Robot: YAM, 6 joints.
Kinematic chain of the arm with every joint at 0, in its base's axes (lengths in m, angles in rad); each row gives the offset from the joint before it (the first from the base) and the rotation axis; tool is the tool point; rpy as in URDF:
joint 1: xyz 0 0 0.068 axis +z
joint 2: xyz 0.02 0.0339 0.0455 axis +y
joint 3: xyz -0.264 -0.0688 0 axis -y
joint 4: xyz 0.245 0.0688 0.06 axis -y
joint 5: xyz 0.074 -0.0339 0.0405 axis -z
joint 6: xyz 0.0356 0 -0.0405 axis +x
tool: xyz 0 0 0 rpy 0 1.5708 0
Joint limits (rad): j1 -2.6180..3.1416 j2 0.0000..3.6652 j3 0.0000..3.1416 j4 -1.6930..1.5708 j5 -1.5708..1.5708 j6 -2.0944..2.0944
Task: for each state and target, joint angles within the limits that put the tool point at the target. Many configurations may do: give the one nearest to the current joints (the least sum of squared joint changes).
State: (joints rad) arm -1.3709 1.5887 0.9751 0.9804 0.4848 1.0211
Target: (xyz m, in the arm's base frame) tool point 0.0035 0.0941 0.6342
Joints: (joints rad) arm -1.7322 0.8244 1.7122 1.0868 0.3339 1.0211
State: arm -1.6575 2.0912 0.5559 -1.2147 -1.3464 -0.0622
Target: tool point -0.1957 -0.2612 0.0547
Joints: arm -2.3202 2.2715 1.1988 -0.9447 -1.3415 -0.0622
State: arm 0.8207 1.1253 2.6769 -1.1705 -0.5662 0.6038
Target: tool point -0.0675 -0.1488 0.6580
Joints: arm 1.2399 1.0761 2.8853 -0.8263 -0.4505 0.6038
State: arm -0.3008 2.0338 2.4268 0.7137 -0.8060 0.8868
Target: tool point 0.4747 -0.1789 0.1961
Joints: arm -0.4157 2.2441 1.5518 0.5500 -0.9059 0.8868
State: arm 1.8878 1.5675 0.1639 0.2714 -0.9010 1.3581
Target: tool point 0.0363 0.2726 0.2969
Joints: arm 1.3413 1.2283 0.7464 0.4318 -0.8464 1.3581
